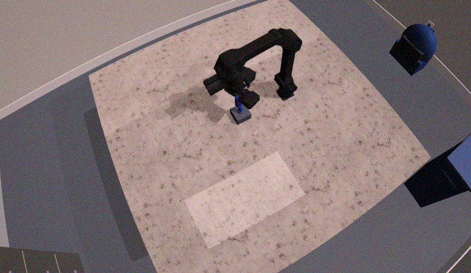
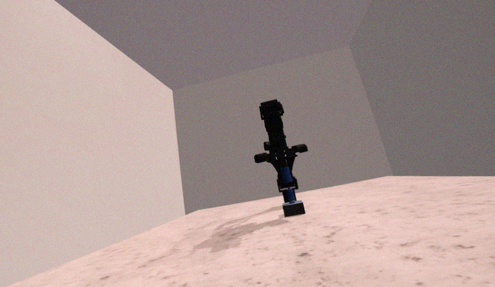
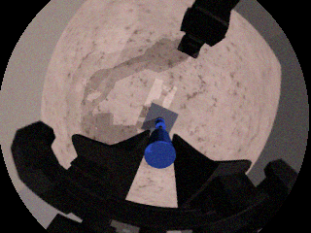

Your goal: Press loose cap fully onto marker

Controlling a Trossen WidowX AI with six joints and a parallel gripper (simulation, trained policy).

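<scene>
The dark grey holder block lies 110 mm below my gripper tip. Round my gripper tip: blue cap: 10 mm ahead, 10 mm above.
</scene>
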